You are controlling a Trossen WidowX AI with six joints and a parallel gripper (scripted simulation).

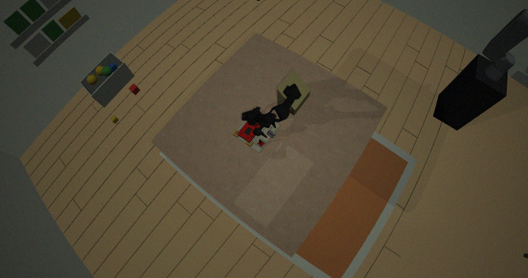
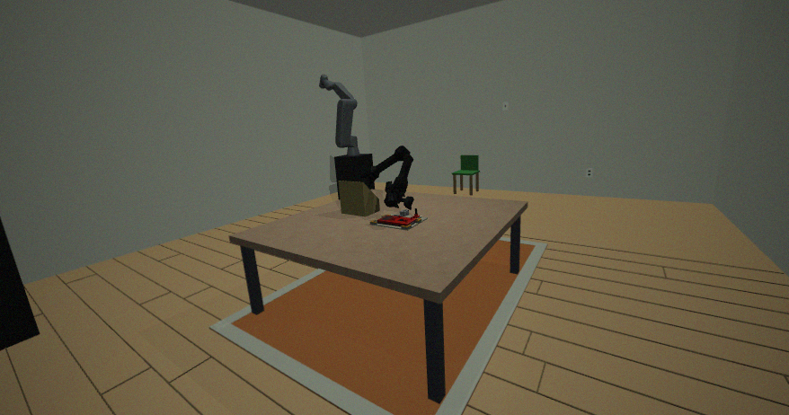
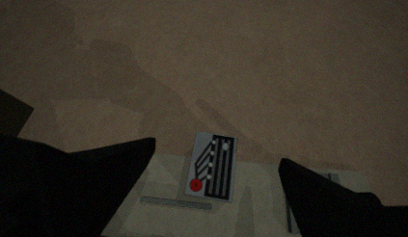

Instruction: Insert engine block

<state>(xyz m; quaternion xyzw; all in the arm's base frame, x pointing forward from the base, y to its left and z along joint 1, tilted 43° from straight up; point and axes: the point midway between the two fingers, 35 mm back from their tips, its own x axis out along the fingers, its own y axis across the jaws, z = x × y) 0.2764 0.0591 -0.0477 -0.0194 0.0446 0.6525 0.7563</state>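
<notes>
Now: gripper tip 10 mm to the left of the grey engine block and 30 mm above it.
</notes>
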